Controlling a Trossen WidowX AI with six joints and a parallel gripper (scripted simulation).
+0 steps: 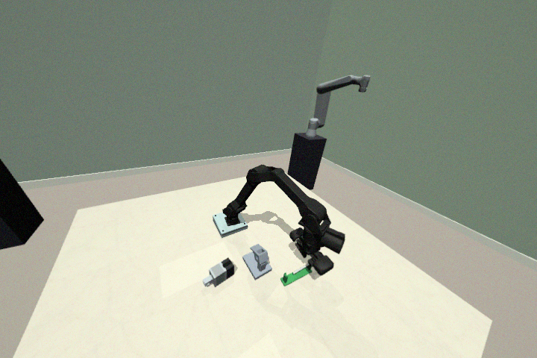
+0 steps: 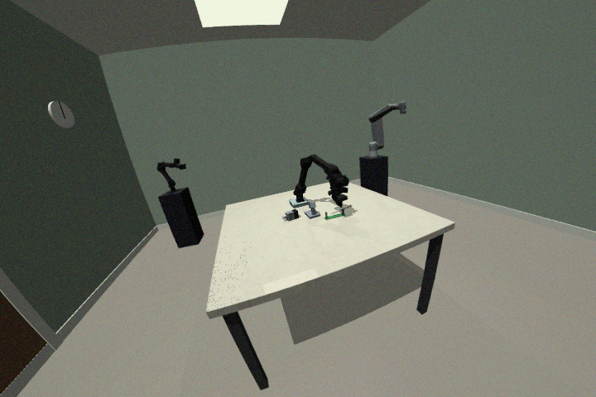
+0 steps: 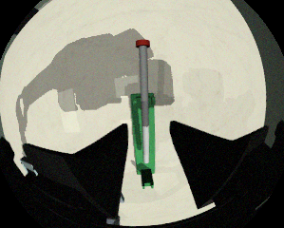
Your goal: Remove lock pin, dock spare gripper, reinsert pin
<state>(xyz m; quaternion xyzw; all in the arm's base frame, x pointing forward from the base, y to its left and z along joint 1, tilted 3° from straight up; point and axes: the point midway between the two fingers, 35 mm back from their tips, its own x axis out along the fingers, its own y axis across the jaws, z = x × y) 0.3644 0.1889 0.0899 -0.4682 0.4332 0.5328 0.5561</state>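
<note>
Right now my gripper tip is 40 mm to the left of the green cradle and 40 mm above it. From my gripper tip the other things lie so: spare gripper: 330 mm to the right, 120 mm behind, 40 mm below; then mount: 170 mm to the right, 100 mm behind, 10 mm below.
</note>
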